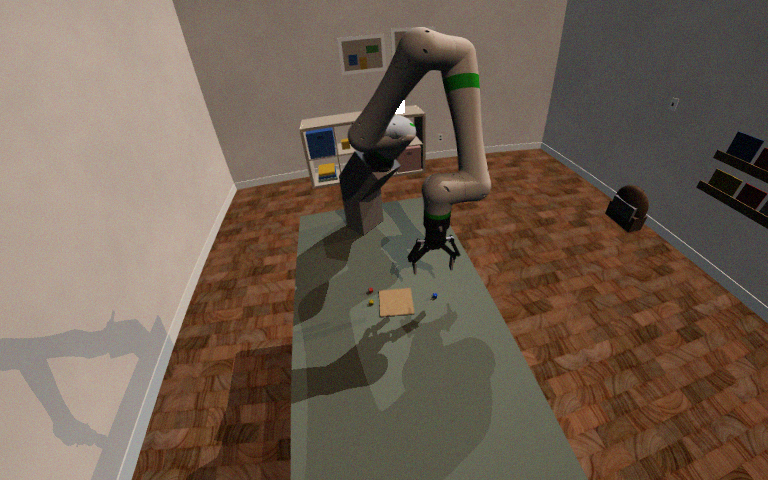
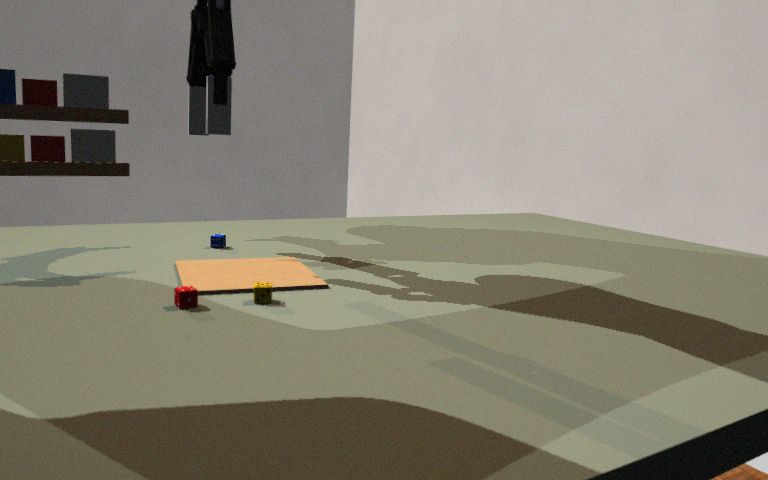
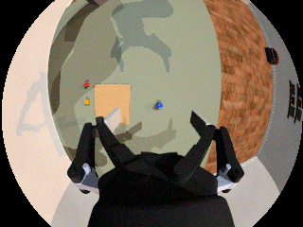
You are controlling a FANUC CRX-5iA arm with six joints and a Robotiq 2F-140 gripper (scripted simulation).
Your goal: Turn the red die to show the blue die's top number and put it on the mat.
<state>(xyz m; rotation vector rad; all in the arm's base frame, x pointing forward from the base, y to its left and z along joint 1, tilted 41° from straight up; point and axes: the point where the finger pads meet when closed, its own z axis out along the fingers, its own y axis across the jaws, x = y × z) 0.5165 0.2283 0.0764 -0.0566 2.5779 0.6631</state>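
Now: the red die 1 cm behind my hand, 26 cm to the right of it and 15 cm below it. Also, from my hand: blue die: 1 cm ahead, 1 cm to the left, 15 cm below; tan mat: 4 cm ahead, 15 cm to the right, 16 cm below; yellow die: 5 cm ahead, 26 cm to the right, 15 cm below.
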